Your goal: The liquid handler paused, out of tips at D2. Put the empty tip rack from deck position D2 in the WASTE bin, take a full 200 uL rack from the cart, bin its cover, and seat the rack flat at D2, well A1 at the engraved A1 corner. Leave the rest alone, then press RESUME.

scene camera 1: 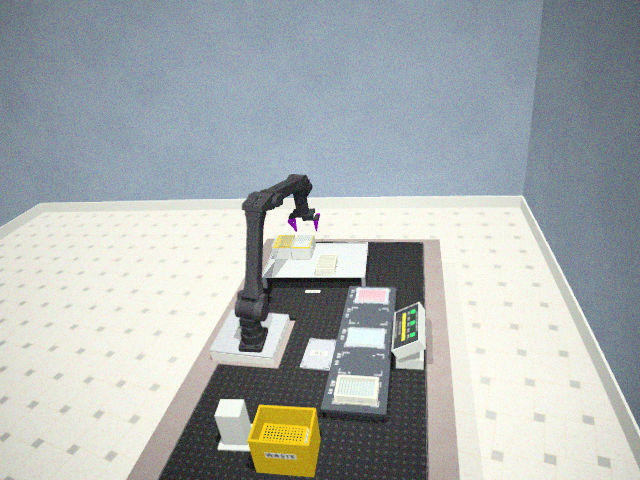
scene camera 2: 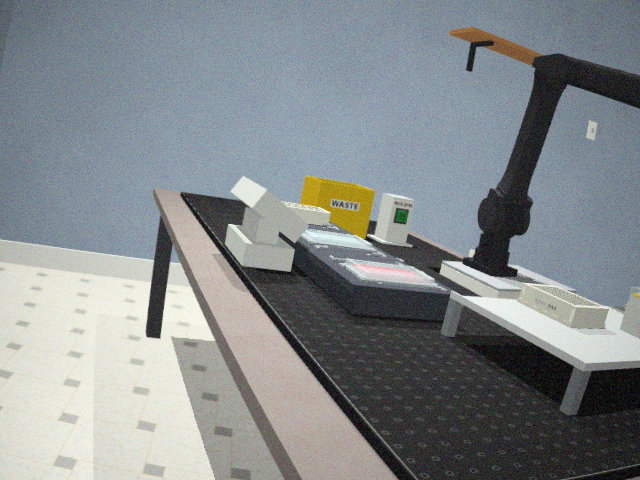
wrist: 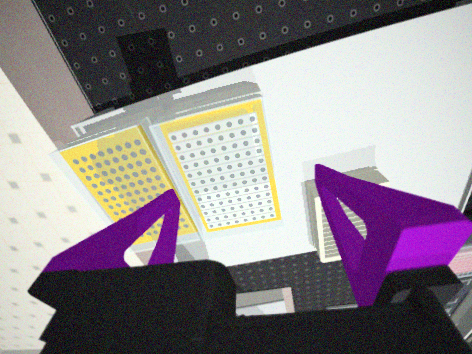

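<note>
My gripper is open and empty, above the racks at the far end of the cart. A tall rack with white perforated top and yellow rim stands on the white cart, beside a yellow-topped rack. Clear covers appear to enclose both. A perforated rack lies in the yellow WASTE bin. On the deck, the position between the pink and pale blue plates is bare. A white pillar bears a green button; its label is unreadable.
A low cream rack lies on the cart. The deck bears a pink plate, a pale blue plate and a cream rack. A tilted screen stands beside the deck.
</note>
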